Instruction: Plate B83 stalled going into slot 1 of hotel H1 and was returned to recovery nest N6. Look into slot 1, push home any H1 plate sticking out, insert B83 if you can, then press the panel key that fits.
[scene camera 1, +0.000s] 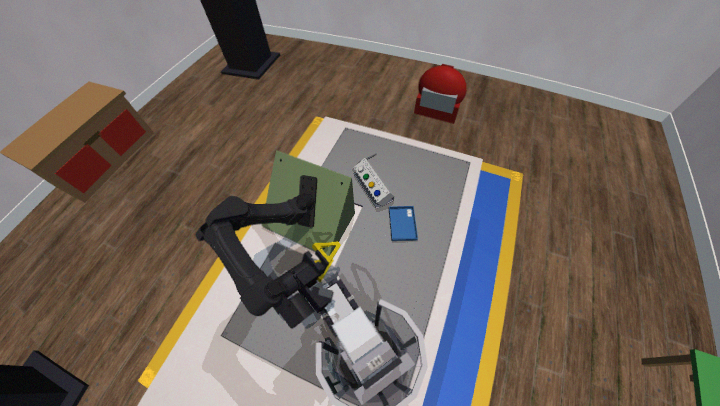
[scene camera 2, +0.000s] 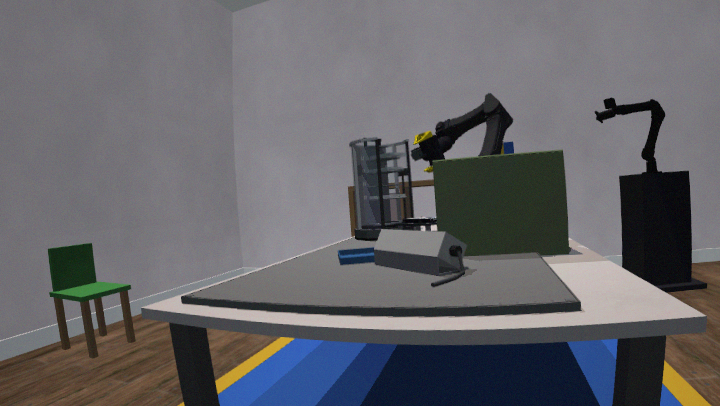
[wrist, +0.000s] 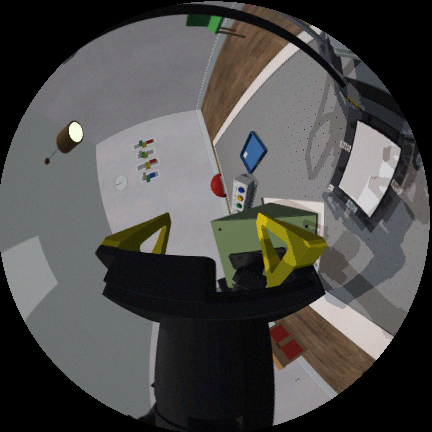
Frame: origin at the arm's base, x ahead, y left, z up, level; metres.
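Seen in the pictures: gripper, fingertip midpoint: (scene camera 1: 335, 251) (scene camera 2: 420, 157) (wrist: 213, 216); arm's base, link origin: (scene camera 1: 307, 201) (scene camera 2: 493, 196) (wrist: 256, 258).
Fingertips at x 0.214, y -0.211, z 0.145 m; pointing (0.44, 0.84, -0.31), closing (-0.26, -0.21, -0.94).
Offsets run from my fingertips to a thing's top centre. "pt": to the spot under its first point.
My gripper (scene camera 1: 327, 258) (scene camera 2: 425, 153) (wrist: 213, 216) is open, its yellow fingers wide apart with no plate between them. It is raised beside hotel H1 {dx +0.180, dy -0.240, dz +0.123 m} (scene camera 1: 374, 361) (scene camera 2: 370, 191), a tall round rack with clear shelves. The inside of slot 1 cannot be made out. In the wrist view, a white plate {dx +0.017, dy -0.108, dz -0.210 m} (wrist: 372, 167) lies in the dark nest {pt dx +0.036, dy -0.061, dz -0.224 m} (wrist: 344, 159) to the right of and beyond the fingers; its name cannot be read, and the nest's labels are small. The grey panel {dx -0.016, dy +0.446, dz -0.200 m} (scene camera 1: 372, 182) (scene camera 2: 410, 249) (wrist: 243, 192) has white, green, yellow and blue keys.
A blue tray {dx +0.159, dy +0.300, dz -0.267 m} (scene camera 1: 403, 223) (scene camera 2: 355, 255) (wrist: 254, 151) lies beside the panel. The green wedge-shaped mount (scene camera 1: 287, 181) (scene camera 2: 499, 201) (wrist: 222, 235) carries the arm's base. Another arm stands on a black pedestal (scene camera 2: 655, 226). A red rounded object (scene camera 1: 442, 85) stands on the floor.
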